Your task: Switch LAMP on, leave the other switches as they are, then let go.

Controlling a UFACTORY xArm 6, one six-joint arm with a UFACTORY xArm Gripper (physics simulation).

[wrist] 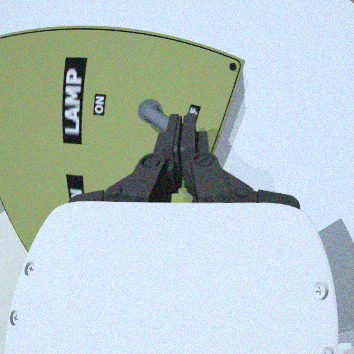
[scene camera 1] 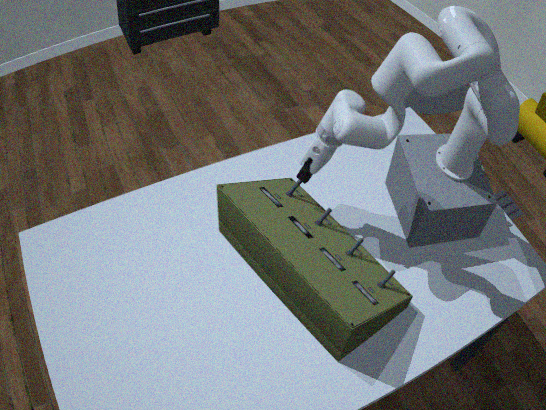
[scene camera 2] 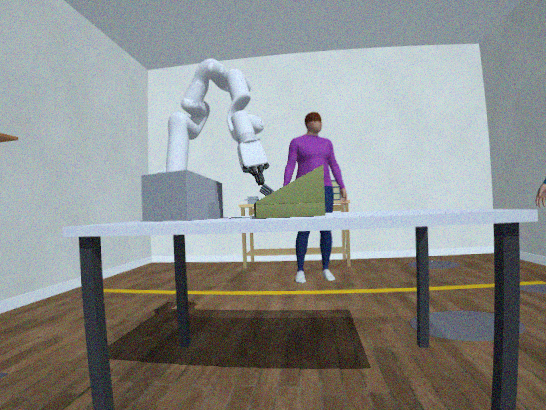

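Pixels of known places: gripper, fingertip midpoint: (wrist: 184,132) (scene camera 1: 301,179) (scene camera 2: 261,184); arm's base, origin of the base link: (scene camera 1: 454,162) (scene camera 2: 175,178).
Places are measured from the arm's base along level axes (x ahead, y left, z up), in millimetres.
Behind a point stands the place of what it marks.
Note:
The green sloped switch box (scene camera 1: 280,272) @(x 603, y -9, z -67 mm) (scene camera 2: 305,197) @(x 550, y -275, z -117 mm) (wrist: 120,65) @(x 465, y -247, z -78 mm) stands on the table. The LAMP label (wrist: 74,100) @(x 496, y -211, z -60 mm) and its ON mark (wrist: 99,105) @(x 474, y -209, z -71 mm) are readable in the wrist view; the OFF mark (wrist: 194,110) @(x 398, y -223, z -111 mm) is partly hidden by the fingers. The grey LAMP lever (scene camera 1: 293,189) @(x 424, y -210, z -75 mm) (wrist: 156,116) @(x 418, y -217, z -69 mm) leans toward the OFF side, and its free end is partly hidden by the fingers. My gripper (scene camera 1: 302,176) @(x 393, y -217, z -59 mm) (scene camera 2: 260,180) @(x 393, y -217, z -59 mm) (wrist: 184,132) @(x 393, y -217, z -59 mm) is shut with nothing between its fingers. The fingertips are at the lever's upper end, on its OFF side; contact is unclear.
Three other levers (scene camera 1: 324,216) @(x 412, y -91, z -71 mm) (scene camera 1: 355,247) @(x 405, y 29, z -71 mm) (scene camera 1: 386,278) @(x 398, y 146, z -71 mm) stand in a row along the box, leaning like the LAMP lever. The grey robot base block (scene camera 1: 445,220) @(x 123, y 103, z -76 mm) (scene camera 2: 164,196) @(x -15, y -113, z -84 mm) stands behind the box on the white table (scene camera 1: 125,280) @(x 925, y -257, z -186 mm) (scene camera 2: 400,218) @(x 786, y -541, z -195 mm). A person (scene camera 2: 312,152) stands beyond the table.

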